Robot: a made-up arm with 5 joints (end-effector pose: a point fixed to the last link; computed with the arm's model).
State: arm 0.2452 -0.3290 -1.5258 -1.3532 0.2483
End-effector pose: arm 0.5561 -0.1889 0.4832 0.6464 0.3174 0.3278 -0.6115
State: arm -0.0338 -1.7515 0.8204 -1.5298 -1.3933
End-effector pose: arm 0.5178 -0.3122 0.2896 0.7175 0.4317 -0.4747 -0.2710
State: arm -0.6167 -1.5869 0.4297 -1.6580 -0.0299
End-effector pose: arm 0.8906 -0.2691 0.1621 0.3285 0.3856 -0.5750 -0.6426
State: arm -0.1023 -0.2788 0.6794 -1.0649 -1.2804
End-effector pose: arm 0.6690 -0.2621 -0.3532 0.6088 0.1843 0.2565 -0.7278
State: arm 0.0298 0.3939 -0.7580 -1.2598 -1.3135
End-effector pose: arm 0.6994 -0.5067 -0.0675 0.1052 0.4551 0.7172 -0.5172
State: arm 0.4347 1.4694 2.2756 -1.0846 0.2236
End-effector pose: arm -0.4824 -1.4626 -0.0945 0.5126 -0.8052 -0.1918 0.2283
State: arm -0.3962 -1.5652 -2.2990 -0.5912 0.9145
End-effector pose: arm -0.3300 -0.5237 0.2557 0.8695 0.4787 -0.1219 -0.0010
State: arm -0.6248 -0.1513 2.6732 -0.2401 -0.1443
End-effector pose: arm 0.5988 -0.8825 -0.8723 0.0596 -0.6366 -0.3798 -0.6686
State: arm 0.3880 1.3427 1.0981 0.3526 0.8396
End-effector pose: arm -0.4387 -0.6388 -0.0817 0.0225 -0.8645 0.3903 0.3159
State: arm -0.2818 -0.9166 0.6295 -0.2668 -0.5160
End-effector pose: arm 0.8976 -0.2163 -0.2164 0.4819 -0.0390 0.1337 -0.8651
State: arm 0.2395 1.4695 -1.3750 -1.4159 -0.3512
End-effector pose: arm 0.5742 -0.6618 -0.4675 0.1997 -0.1292 -0.6428 0.7282
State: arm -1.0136 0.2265 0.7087 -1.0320 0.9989
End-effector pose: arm 0.1188 0.4795 -0.8775 0.8377 -0.3324 -0.1083 -0.4196
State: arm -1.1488 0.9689 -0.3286 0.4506 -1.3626
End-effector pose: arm 0.3312 0.8073 -0.1818 0.1460 0.5782 -0.7861 -0.1627
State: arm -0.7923 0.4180 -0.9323 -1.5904 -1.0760
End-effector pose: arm 0.6689 -0.2049 -0.1511 0.0678 -0.5588 -0.7804 0.2723
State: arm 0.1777 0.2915 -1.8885 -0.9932 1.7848
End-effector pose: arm 0.5008 -0.3519 -0.0194 0.7759 -0.1335 0.2098 -0.5798
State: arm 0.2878 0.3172 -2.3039 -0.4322 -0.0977
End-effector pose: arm 0.7664 -1.0303 0.4063 0.3087 0.4118 0.8422 -0.1609
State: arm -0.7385 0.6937 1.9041 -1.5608 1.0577
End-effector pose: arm 0.2097 -0.3426 -1.2885 0.6433 -0.3571 -0.6709 -0.0920
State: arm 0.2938 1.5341 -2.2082 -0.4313 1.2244
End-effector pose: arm 0.4277 -0.8170 -0.1389 0.2913 0.1583 0.7931 -0.5110
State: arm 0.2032 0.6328 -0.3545 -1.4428 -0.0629
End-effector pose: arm 0.3583 -0.1534 -0.4592 0.5345 -0.1246 0.3598 -0.7545
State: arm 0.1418 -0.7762 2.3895 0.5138 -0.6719
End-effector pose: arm 0.9027 -1.2772 0.3161 0.3273 0.0357 0.3887 0.8605
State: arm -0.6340 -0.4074 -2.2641 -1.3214 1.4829
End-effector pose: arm 0.5027 -0.4397 0.3034 0.6038 0.4641 0.3928 -0.5155
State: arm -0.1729 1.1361 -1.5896 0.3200 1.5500
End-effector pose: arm 0.2124 -0.5532 -0.2512 0.7322 0.2451 0.6323 0.0631
